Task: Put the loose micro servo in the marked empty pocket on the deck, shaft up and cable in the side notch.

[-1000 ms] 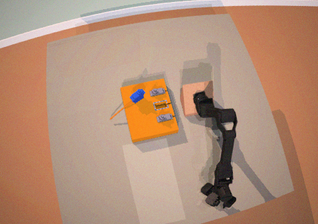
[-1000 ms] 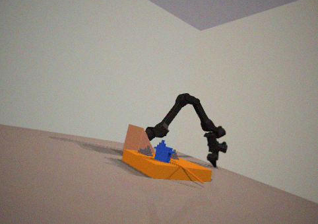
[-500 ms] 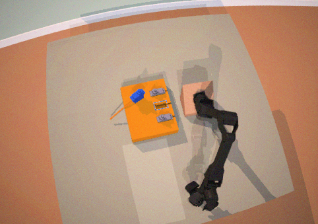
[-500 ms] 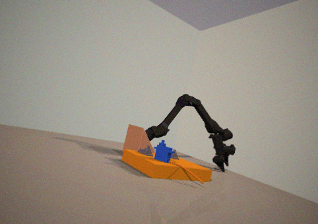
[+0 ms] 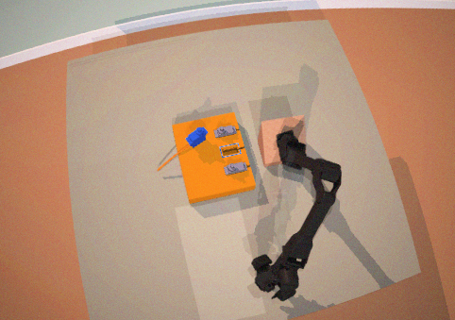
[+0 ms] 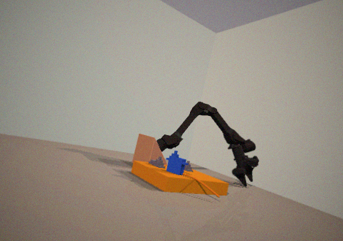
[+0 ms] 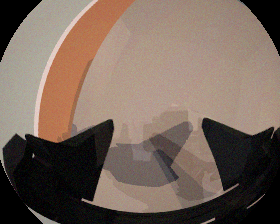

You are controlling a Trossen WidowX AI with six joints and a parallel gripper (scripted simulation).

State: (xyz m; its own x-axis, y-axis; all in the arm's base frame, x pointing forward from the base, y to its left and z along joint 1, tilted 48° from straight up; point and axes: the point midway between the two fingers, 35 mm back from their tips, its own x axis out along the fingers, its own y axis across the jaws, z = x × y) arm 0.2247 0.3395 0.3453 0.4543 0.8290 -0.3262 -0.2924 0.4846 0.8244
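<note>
Now: gripper tip 540 mm to the left of the orange deck and 70 mm short of it.
</note>
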